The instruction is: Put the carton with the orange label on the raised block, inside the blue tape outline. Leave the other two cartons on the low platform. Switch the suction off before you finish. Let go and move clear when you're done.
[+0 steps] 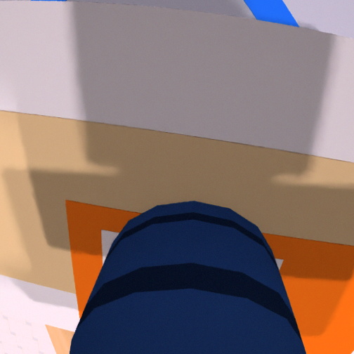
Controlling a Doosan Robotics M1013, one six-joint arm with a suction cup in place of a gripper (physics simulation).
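The carton with the orange label [325, 295] lies right below the cup. Its label is orange with a white patch, and the cup covers most of that patch. My suction cup [194, 240], dark blue and ribbed, comes up from the lower edge and sits against the label, with no gap showing; its underside is hidden. Parts of the blue tape outline [272, 11] show at the upper edge, on the pale top of the raised block [332, 15]. The other two cartons cannot be made out. How the carton's underside stands to the block is hidden.
A tan band [150, 160] and a grey-lilac band [200, 75] lie between the label and the blue tape, with broad shadows across them. A pale patterned surface shows at the lower left.
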